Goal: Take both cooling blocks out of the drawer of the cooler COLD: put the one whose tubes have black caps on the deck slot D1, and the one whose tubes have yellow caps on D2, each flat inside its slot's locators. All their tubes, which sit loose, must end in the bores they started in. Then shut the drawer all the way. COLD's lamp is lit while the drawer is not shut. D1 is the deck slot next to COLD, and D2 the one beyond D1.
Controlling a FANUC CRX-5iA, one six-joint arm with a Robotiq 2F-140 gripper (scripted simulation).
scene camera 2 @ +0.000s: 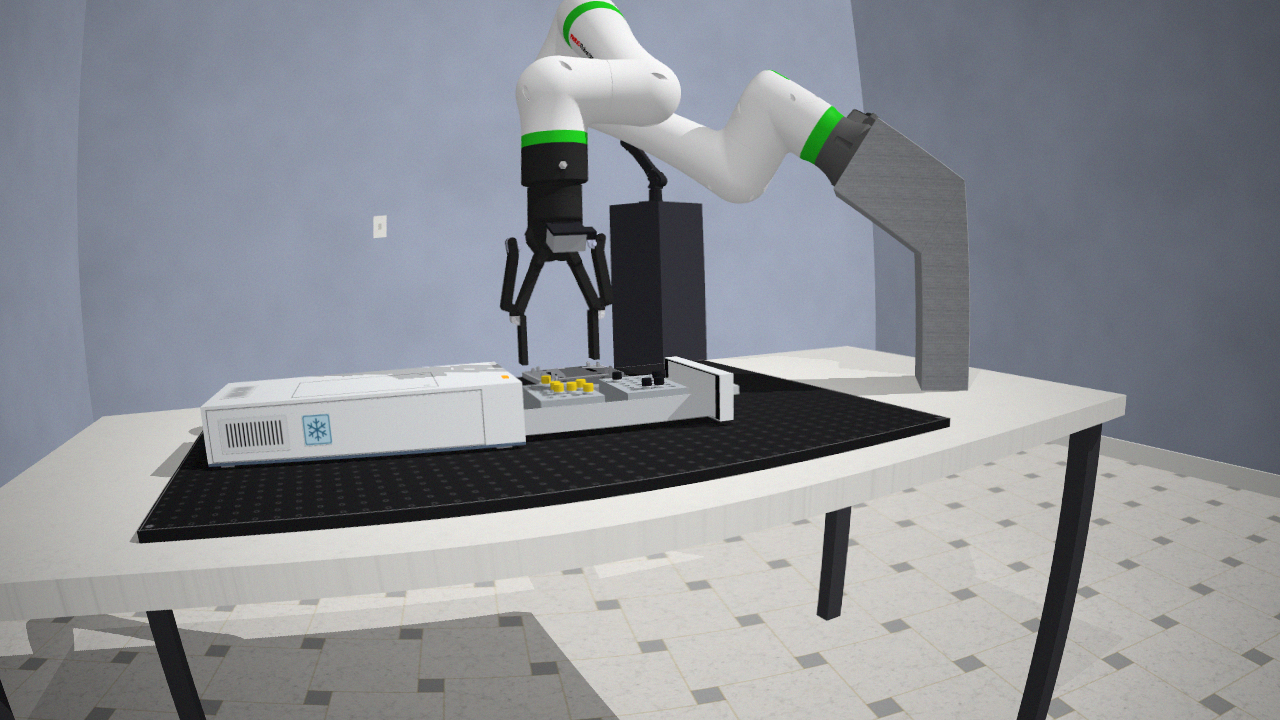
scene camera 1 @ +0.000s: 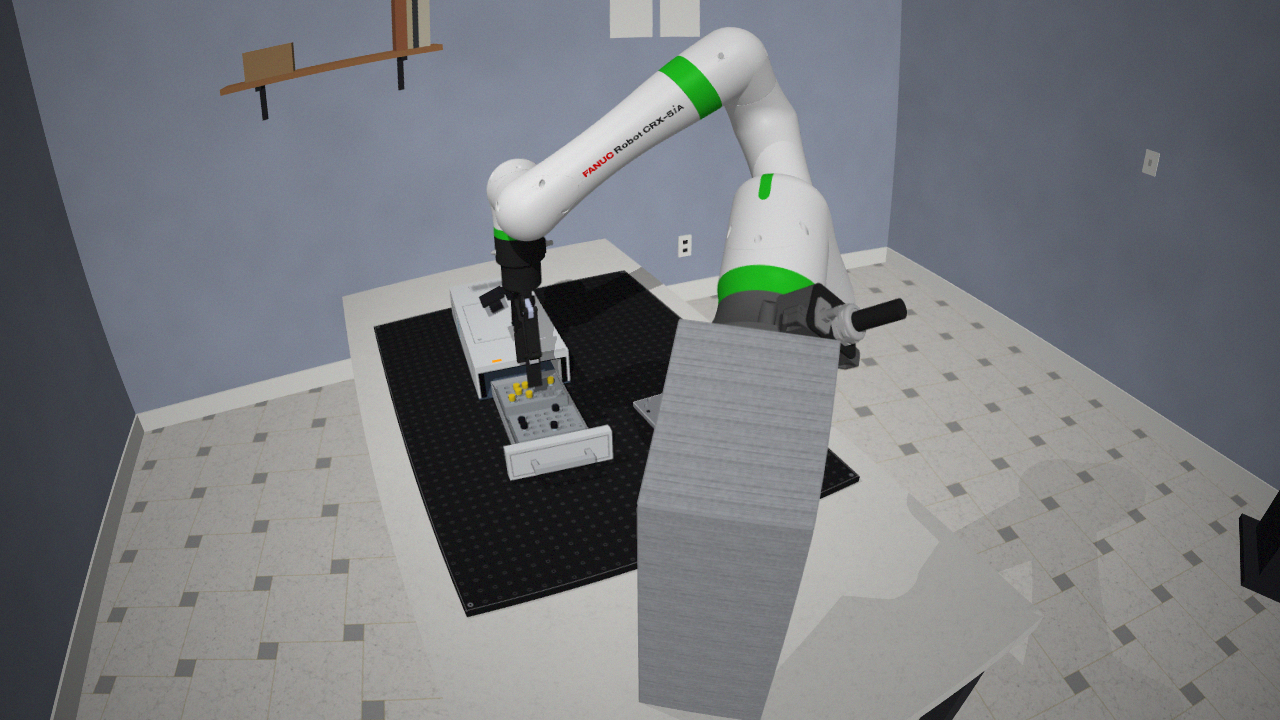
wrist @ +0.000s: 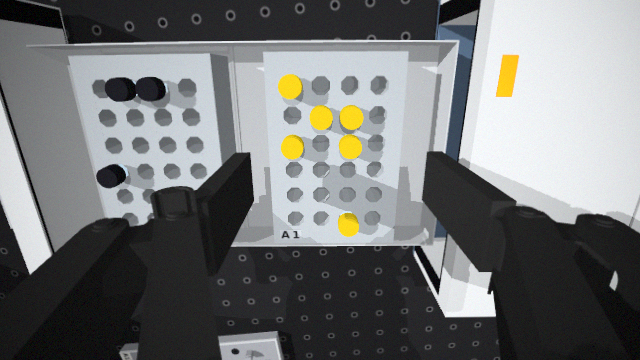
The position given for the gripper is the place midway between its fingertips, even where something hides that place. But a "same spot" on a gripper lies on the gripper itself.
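Gripper in scene camera 1, in scene camera 2, in the wrist view (338,176). On the gripper, same spot: (scene camera 1: 528,322) and (scene camera 2: 603,252).
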